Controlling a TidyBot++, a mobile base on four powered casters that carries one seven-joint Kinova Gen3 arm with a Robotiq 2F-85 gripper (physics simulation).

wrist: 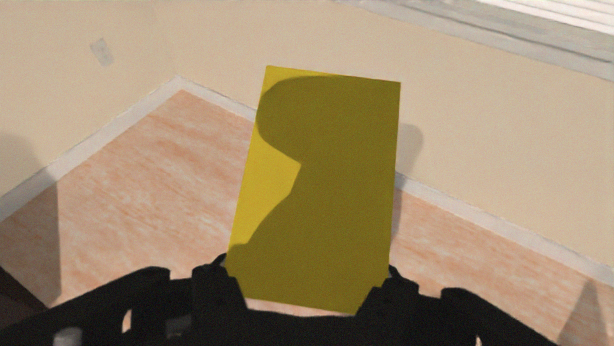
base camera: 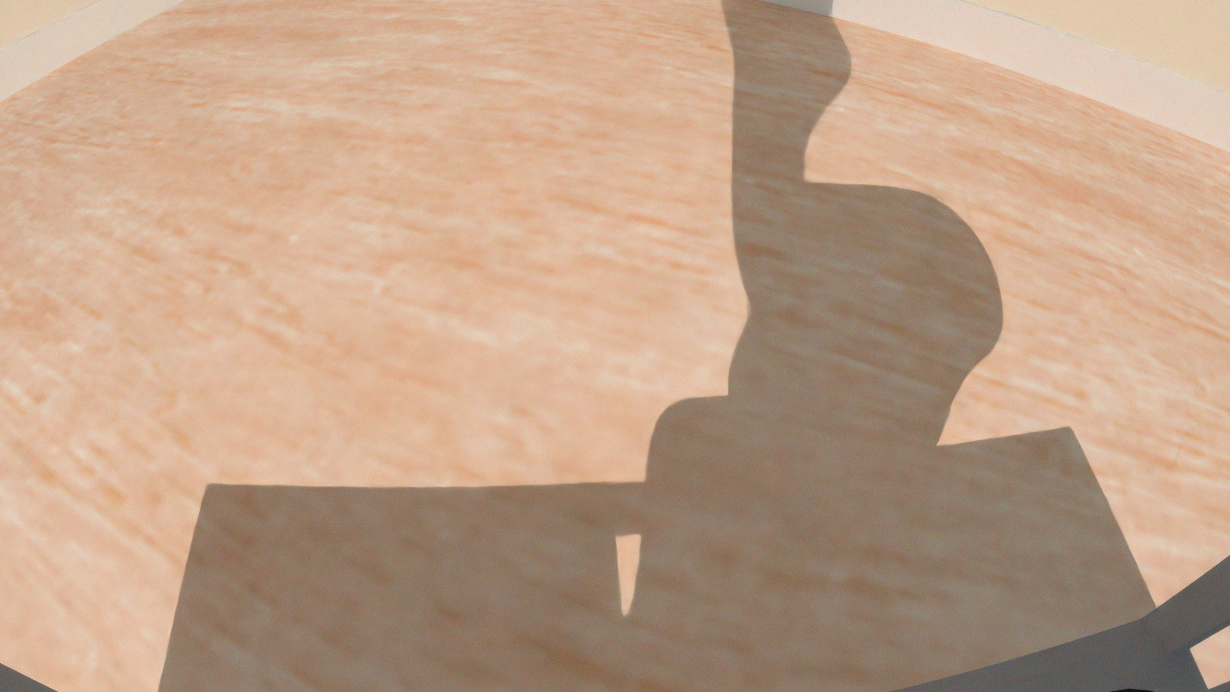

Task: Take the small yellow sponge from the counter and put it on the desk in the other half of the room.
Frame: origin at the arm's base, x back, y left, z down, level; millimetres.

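Where they show: gripper, between the fingertips: (wrist: 306,267).
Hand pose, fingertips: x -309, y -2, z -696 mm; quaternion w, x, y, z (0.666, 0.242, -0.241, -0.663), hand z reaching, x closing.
After its pixels a point has its place.
The yellow sponge (wrist: 320,195) {x -321, y -6, z -744 mm} is in the middle of the wrist view, held between the two black fingers, with its long side pointing away from the gripper and a shadow over most of its face. My gripper (wrist: 306,267) {x -309, y -2, z -696 mm} is shut on the sponge, one finger at each side of its near end. The sponge is up in the air, with floor and wall behind it. The counter does not show in either view. I cannot tell whether the dark thing at the lower left edge of the wrist view is part of the desk.
The wood-look floor (base camera: 387,258) {x -546, y 154, z 397 mm} (wrist: 150,200) {x -1005, y 725, z 397 mm} meets beige walls (wrist: 500,125) {x -1063, y -608, z -114 mm} at a room corner. A white baseboard (wrist: 475,215) {x -997, y -706, z 345 mm} (base camera: 1075,60) {x -953, y -789, z 343 mm} runs along them. A dark brown edge (wrist: 17,305) {x -481, y 856, z 176 mm} shows at the lower left of the wrist view. The robot's shadow (base camera: 842,344) {x -426, y -182, z 397 mm} lies ahead of the base.
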